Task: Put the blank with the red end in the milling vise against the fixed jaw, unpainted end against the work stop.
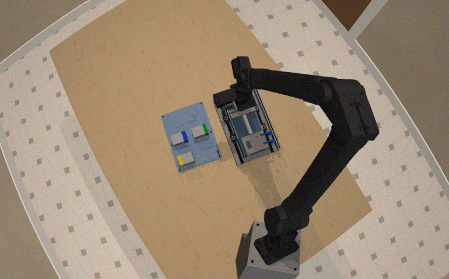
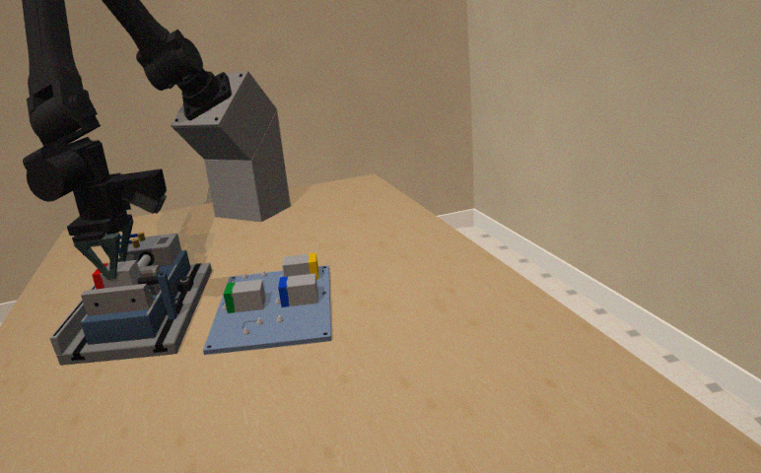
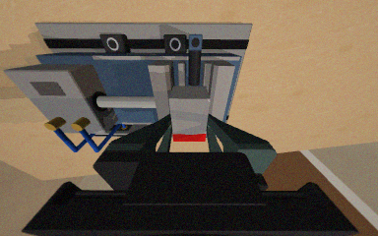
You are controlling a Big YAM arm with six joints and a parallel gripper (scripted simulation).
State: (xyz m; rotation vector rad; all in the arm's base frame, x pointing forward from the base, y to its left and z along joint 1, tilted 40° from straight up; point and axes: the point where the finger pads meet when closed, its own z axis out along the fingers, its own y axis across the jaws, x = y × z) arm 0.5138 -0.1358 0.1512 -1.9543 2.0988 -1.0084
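The red-ended blank is 20 mm below my hand. The rest, counted from my hand: green-ended blank (10 mm ahead, 190 mm to the left, 90 mm below); fixed jaw (40 mm ahead, 40 mm below); work stop (20 mm ahead, 50 mm to the left, 30 mm below).
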